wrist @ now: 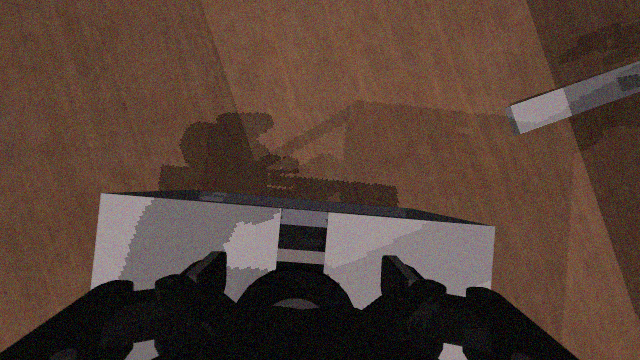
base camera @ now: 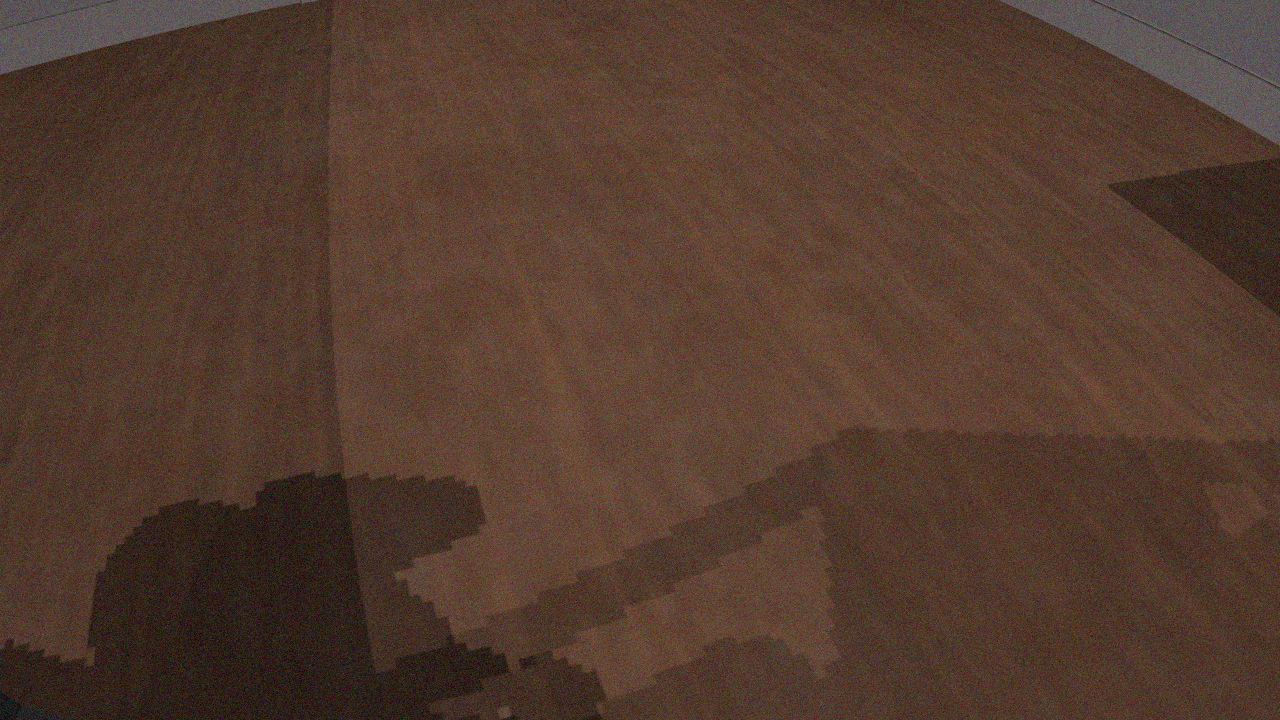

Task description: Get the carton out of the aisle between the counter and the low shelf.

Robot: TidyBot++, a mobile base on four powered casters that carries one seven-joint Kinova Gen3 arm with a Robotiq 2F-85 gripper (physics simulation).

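Places are measured from the arm's base along level axes (x ahead, y left, z up), in metres.
Where they show: gripper, between the fingertips: [wrist: 304, 270].
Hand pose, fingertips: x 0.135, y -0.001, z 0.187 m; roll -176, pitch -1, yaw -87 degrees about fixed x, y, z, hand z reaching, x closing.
Observation:
After its pixels a point has its place.
My gripper [wrist: 304, 270] {y -0.001, x 0.135, z 0.187 m} is open, its two black fingers wide apart at the bottom of the wrist view, with nothing between them. Behind and below it is the white and grey body of my own base [wrist: 175, 230] {y 0.157, x 0.113, z -0.014 m}, with a black stripe at its middle. The carton does not show in the base camera view or in the wrist view. The counter and the low shelf cannot be made out in either view.
A pale grey bar [wrist: 542, 111] lies low on the wooden floor [base camera: 626, 268] {y 0.036, x 0.578, z -0.396 m} [wrist: 375, 50] {y -0.152, x 0.560, z -0.396 m} at the right of the wrist view. Pale strips [base camera: 161, 40] {y 1.048, x 1.368, z -0.396 m} [base camera: 1181, 67] {y -0.962, x 1.335, z -0.356 m} border the floor at the upper left and upper right. Shadows of the arm fall ahead of the base.

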